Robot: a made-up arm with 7 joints. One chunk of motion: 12 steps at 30 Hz.
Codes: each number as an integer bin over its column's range. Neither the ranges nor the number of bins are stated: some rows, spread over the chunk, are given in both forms.
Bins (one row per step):
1: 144 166 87 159 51 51 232
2: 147 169 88 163 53 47 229
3: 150 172 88 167 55 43 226
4: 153 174 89 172 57 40 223
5: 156 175 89 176 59 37 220
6: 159 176 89 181 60 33 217
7: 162 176 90 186 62 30 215
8: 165 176 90 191 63 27 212
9: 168 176 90 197 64 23 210
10: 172 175 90 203 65 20 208
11: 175 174 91 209 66 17 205
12: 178 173 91 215 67 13 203
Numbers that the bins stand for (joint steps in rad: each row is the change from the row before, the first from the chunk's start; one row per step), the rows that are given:
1: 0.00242 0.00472 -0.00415 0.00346 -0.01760 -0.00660 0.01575
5: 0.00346 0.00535 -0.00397 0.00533 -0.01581 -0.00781 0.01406
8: 0.00424 0.00542 -0.00388 0.00697 -0.01492 -0.00867 0.01293
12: 0.00536 0.00521 -0.00379 0.00961 -0.01402 -0.00988 0.01166
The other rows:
2: 0.00268 0.00493 -0.00406 0.00390 -0.01715 -0.00695 0.01533
3: 0.00294 0.00514 -0.00406 0.00434 -0.01671 -0.00729 0.01491
4: 0.00320 0.00528 -0.00397 0.00489 -0.01626 -0.00755 0.01448
6: 0.00372 0.00542 -0.00397 0.00587 -0.01559 -0.00815 0.01364
7: 0.00398 0.00542 -0.00388 0.00642 -0.01514 -0.00841 0.01335
9: 0.00449 0.00542 -0.00388 0.00763 -0.01469 -0.00902 0.01265
10: 0.00484 0.00535 -0.00388 0.00829 -0.01447 -0.00927 0.01236
11: 0.00510 0.00528 -0.00379 0.00895 -0.01425 -0.00953 0.01194

